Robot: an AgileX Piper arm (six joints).
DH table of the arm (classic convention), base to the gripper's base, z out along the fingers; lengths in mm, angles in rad. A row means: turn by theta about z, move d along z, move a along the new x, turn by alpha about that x. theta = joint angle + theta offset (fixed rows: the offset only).
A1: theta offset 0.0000, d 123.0, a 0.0, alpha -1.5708
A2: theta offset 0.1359, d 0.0, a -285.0, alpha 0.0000
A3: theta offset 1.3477, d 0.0, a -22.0, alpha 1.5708
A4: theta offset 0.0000, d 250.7, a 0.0, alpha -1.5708
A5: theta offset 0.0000, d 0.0, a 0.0, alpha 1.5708
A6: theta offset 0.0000, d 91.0, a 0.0, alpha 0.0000
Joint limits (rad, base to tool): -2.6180..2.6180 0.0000..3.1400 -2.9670..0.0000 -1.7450..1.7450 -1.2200..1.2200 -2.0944..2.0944
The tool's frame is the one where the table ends.
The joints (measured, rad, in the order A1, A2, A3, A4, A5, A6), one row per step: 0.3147, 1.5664, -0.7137, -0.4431, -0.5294, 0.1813; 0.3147, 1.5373, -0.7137, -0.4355, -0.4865, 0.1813; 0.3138, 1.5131, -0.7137, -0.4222, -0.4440, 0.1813; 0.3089, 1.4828, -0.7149, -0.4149, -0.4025, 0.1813; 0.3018, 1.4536, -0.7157, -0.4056, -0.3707, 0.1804; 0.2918, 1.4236, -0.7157, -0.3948, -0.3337, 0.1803; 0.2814, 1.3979, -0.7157, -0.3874, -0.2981, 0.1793; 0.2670, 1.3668, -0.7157, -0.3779, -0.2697, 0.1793; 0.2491, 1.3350, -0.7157, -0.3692, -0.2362, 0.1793
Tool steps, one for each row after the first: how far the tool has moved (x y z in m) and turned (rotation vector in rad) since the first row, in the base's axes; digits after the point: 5 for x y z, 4 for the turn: -0.00290, -0.00279, 0.00578, -0.0096, 0.0071, -0.0185; -0.00529, -0.00589, 0.01003, -0.0157, 0.0204, -0.0414; -0.00805, -0.01011, 0.01645, -0.0225, 0.0249, -0.0640; -0.01066, -0.01464, 0.02311, -0.0232, 0.0238, -0.0866; -0.01352, -0.02028, 0.02924, -0.0242, 0.0280, -0.1145; -0.01613, -0.02570, 0.03404, -0.0287, 0.0341, -0.1400; -0.01925, -0.03215, 0.04090, -0.0246, 0.0308, -0.1684; -0.02262, -0.03968, 0.04737, -0.0229, 0.0309, -0.2013
